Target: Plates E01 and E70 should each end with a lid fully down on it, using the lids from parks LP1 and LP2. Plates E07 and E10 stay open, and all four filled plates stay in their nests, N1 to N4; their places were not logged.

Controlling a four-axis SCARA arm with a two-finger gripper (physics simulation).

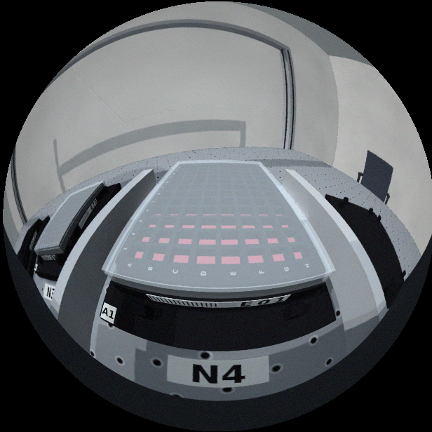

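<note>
My gripper (218,176) is shut on a clear lid (215,277), one long finger along each side of it. The lid lies over plate E01 (265,301), whose pink wells show through it and whose barcode label shows just below the lid's front rim. The rim looks level from left to right; whether the lid is fully down is hard to tell from above. The plate is in nest N4 (215,332), above the N4 sign. At the left, a plate (86,220) in nest N3 has a pale, lid-like top; its label is unreadable. Plates E07, E10 and E70 cannot be identified here.
Right of the right finger is a dark park base (365,240) with small posts along its edge. The N3 sign (49,292) is partly hidden beside the left finger. A perforated deck (325,176) extends behind, with a dark chair (376,175) beyond it.
</note>
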